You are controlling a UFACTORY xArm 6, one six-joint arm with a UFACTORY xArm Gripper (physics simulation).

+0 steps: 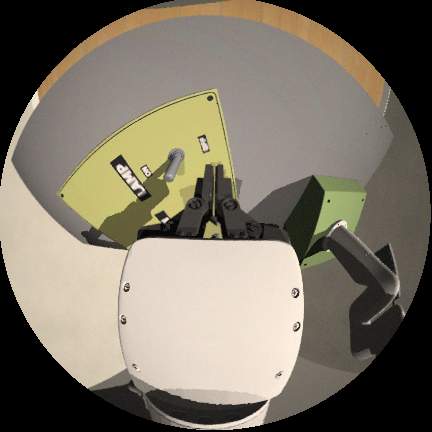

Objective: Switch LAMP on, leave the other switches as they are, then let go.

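Where they show: gripper, fingertip midpoint: (pixel 214 175); arm's base, origin of the base link: (pixel 333 235).
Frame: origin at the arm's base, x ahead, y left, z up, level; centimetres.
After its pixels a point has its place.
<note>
The yellow-green panel (pixel 100 177) {y -15.8, x 58.7, z -2.0 cm} lies left and ahead of the gripper. Its LAMP label (pixel 130 177) {y -14.4, x 54.4, z -3.2 cm} is on the left. The grey LAMP lever (pixel 173 166) {y -16.7, x 47.6, z -2.0 cm} stands between the ON label (pixel 145 171) {y -14.7, x 52.2, z -3.9 cm} and the OFF label (pixel 203 144) {y -17.3, x 44.4, z -6.7 cm}, and its tip leans to the ON side. My gripper (pixel 214 175) {y -17.0, x 43.3, z 0.0 cm} is shut and empty. Its fingertips are over the panel to the right of the lever, with a gap between them and the lever. Another small label (pixel 162 216) {y -5.2, x 51.3, z -3.1 cm} shows near the left finger's base; the gripper hides the panel's near part.
A green box (pixel 345 205) {y -9.7, x 0.7, z -5.1 cm} with a thick grey bent handle (pixel 365 255) {y -10.3, x 4.0, z 11.7 cm} stands to the right of the gripper. The grey table top (pixel 280 90) {y -27.7, x 32.5, z -13.8 cm} extends behind the panel, with a wooden strip (pixel 320 35) beyond its far edge. Shadows fall across the panel.
</note>
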